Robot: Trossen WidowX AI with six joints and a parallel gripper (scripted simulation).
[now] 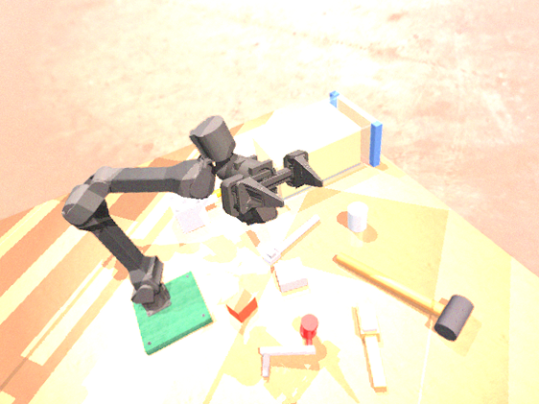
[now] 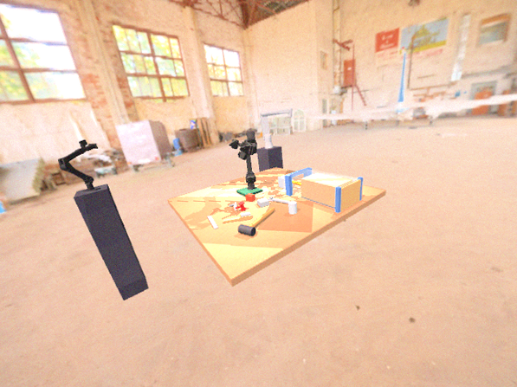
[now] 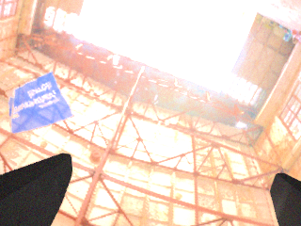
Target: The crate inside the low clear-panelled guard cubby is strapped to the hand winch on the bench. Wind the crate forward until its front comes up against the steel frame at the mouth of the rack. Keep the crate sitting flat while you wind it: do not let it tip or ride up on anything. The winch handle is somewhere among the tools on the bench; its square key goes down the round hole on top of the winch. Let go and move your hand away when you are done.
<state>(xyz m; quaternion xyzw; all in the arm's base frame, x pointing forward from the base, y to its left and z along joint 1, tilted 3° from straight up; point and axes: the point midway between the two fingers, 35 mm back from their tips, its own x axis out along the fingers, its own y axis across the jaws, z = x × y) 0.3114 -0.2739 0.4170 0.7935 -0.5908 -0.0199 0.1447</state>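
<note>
The white crank handle is 430 mm below my gripper tip, 80 mm behind it and 10 mm to the right of it. Round my gripper tip: blue steel frame 520 mm to the left, 350 mm below, 30 mm ahead; wooden piece 430 mm below, 90 mm to the right, 80 mm ahead; red grip 420 mm below, 30 mm behind, 10 mm to the right.
</note>
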